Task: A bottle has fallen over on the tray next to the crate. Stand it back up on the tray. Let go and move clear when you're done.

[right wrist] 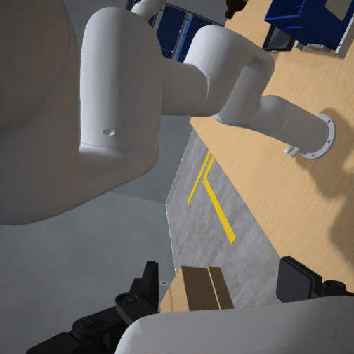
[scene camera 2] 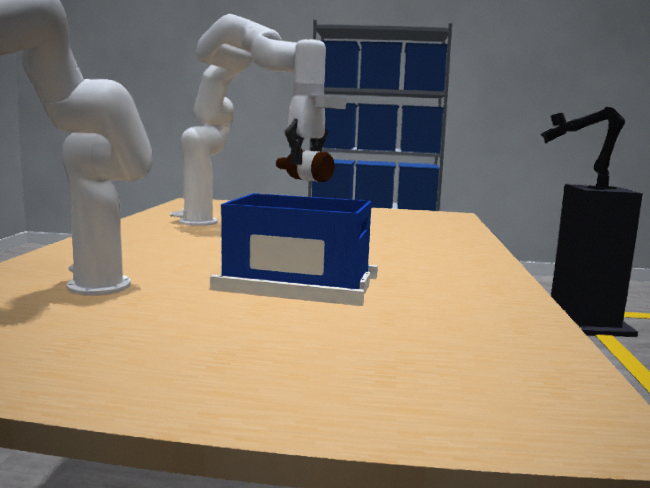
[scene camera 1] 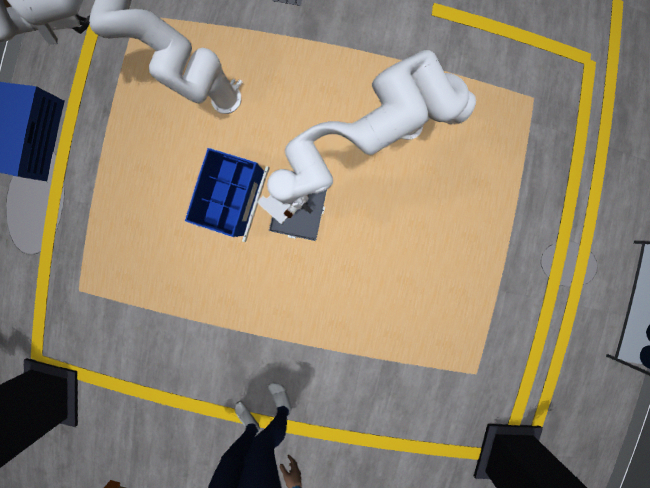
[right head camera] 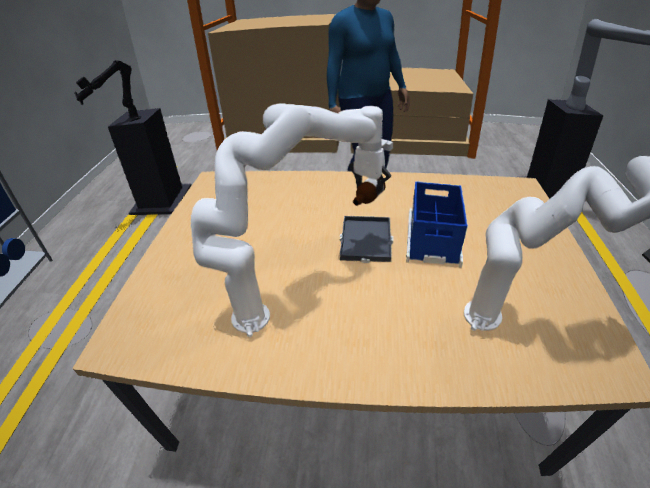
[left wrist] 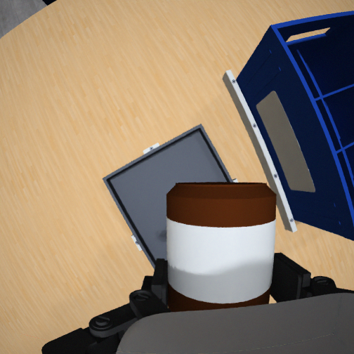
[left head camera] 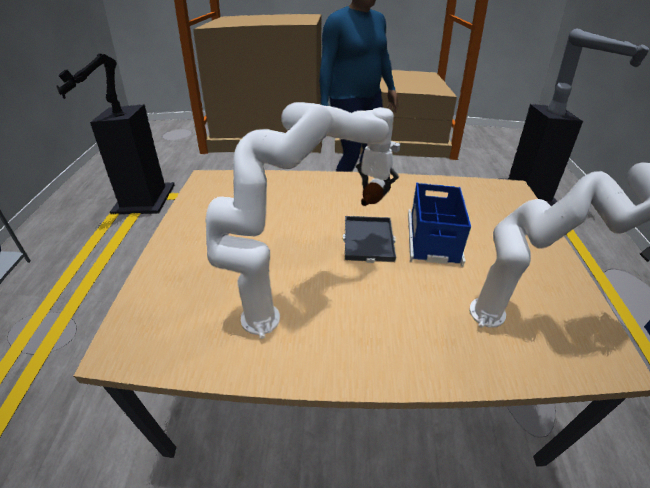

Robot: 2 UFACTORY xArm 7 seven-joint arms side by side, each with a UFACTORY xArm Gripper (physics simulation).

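Seen in the pictures: left gripper, between the fingertips: (scene camera 2: 306, 163) (right head camera: 369, 189) (left head camera: 375, 190); left arm's base, origin of its link: (scene camera 2: 198, 222) (right head camera: 250, 317) (left head camera: 260, 319); right arm's base, origin of its link: (scene camera 2: 99, 286) (scene camera 1: 226, 99) (right head camera: 482, 315) (left head camera: 487, 312).
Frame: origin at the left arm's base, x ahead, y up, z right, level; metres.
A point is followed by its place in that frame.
A brown bottle (left head camera: 373, 193) @[x 0.194, y 0.252, z 0.472 m] (right head camera: 365, 192) @[x 0.195, y 0.253, z 0.470 m] (scene camera 2: 322, 167) @[x 0.258, y 0.232, z 0.564 m] (left wrist: 221, 205) with a white label lies about level in the air, high above the tray. My left gripper (scene camera 2: 307, 152) @[x 0.234, y 0.235, z 0.500 m] (left wrist: 219, 276) is shut on the bottle around its label. The dark grey tray (left head camera: 369, 258) @[x 0.130, y 0.023, z 0.445 m] (right head camera: 365, 257) @[x 0.129, y 0.018, z 0.449 m] (scene camera 1: 294, 233) @[x 0.349, y 0.005, z 0.539 m] (left wrist: 150, 152) lies on the table beside the blue crate (left head camera: 439, 241) @[x 0.042, y 0.095, z 0.682 m] (right head camera: 436, 244) @[x 0.039, y 0.081, z 0.686 m] (scene camera 1: 196, 223) @[x 0.247, y 0.173, z 0.860 m] (scene camera 2: 236, 236) @[x 0.022, y 0.112, z 0.784 m] (left wrist: 265, 75); the tray is hidden in scene camera 2. My right gripper (right wrist: 219, 280) is open and empty, off beyond the table's edge.
A pale rail (scene camera 1: 255, 204) @[x 0.208, y 0.029, z 0.666 m] (left wrist: 255, 125) runs along the crate's side, between crate and tray. The crate has empty compartments. The right arm stands on the table (left head camera: 367, 341) @[x -0.198, y 0.000, z 0.284 m] at the right in the left head camera. A person (left head camera: 354, 57) stands behind the table.
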